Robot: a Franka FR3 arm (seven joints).
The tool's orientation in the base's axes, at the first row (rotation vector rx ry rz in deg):
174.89, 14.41, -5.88
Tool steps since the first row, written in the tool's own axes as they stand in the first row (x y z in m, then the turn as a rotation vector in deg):
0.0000, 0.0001, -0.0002, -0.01, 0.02, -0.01
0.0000, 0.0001, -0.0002, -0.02, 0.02, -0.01
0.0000, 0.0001, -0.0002, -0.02, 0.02, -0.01
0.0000, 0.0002, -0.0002, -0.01, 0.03, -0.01
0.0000, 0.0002, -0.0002, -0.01, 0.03, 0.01
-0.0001, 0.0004, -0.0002, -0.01, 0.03, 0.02
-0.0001, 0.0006, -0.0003, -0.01, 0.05, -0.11
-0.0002, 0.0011, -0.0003, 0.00, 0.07, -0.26
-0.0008, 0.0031, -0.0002, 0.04, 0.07, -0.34
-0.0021, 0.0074, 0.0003, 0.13, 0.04, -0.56
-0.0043, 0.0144, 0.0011, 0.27, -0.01, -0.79
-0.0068, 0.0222, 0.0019, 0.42, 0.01, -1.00
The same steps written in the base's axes. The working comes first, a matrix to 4 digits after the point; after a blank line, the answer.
The tool's axes in the first row as the columns of a matrix, in the base's axes (used below as rounded here):
0.9843, 0.1658, -0.0603
0.1607, -0.9836, -0.0822
-0.0729, 0.0713, -0.9948

0.0000, -0.0001, 0.0002, -0.01, -0.02, 0.01
0.0000, -0.0001, 0.0002, -0.02, -0.02, 0.01
0.0000, -0.0001, 0.0002, -0.02, -0.02, 0.01
0.0000, -0.0002, 0.0002, 0.00, -0.03, 0.01
0.0000, -0.0002, 0.0002, -0.01, -0.03, -0.01
0.0000, -0.0004, 0.0002, -0.01, -0.03, -0.02
0.0000, -0.0006, 0.0003, 0.01, -0.04, 0.11
0.0000, -0.0011, 0.0004, 0.03, -0.05, 0.26
-0.0003, -0.0032, 0.0005, 0.07, -0.03, 0.34
-0.0009, -0.0076, 0.0004, 0.17, 0.03, 0.55
-0.0019, -0.0149, 0.0002, 0.31, 0.12, 0.77
-0.0031, -0.0231, 0.0002, 0.48, 0.14, 0.96

